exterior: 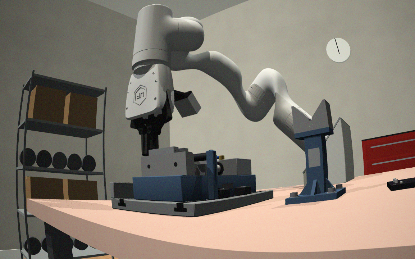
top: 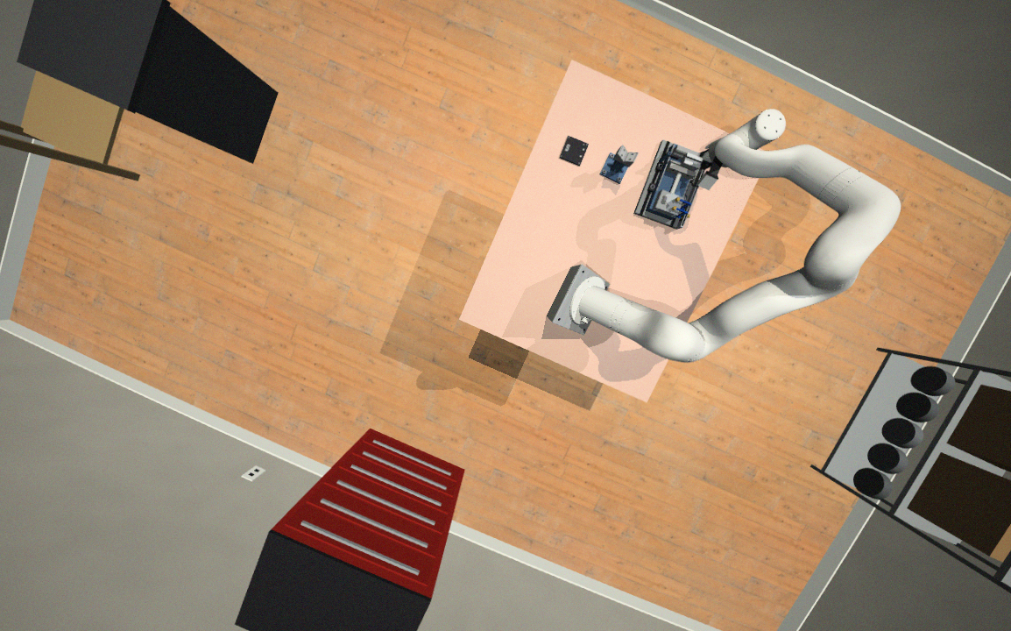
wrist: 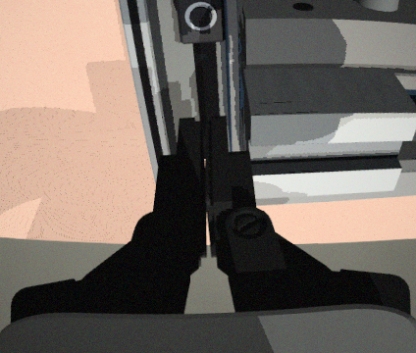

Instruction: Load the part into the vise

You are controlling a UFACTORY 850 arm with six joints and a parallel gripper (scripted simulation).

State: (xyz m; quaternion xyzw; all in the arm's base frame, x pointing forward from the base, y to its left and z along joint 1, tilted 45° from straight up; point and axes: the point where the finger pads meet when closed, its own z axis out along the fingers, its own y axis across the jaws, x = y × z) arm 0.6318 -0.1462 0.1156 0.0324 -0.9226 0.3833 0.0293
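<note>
The part is 50 mm to the left of my hand and 20 mm below it. Also, from my hand: cylinder rod: 90 mm behind, 60 mm to the left, 40 mm below; moving jaw: 40 mm behind, 60 mm to the left, 40 mm below; work stop rod: 10 mm behind, 110 mm to the left, 30 mm below.
</note>
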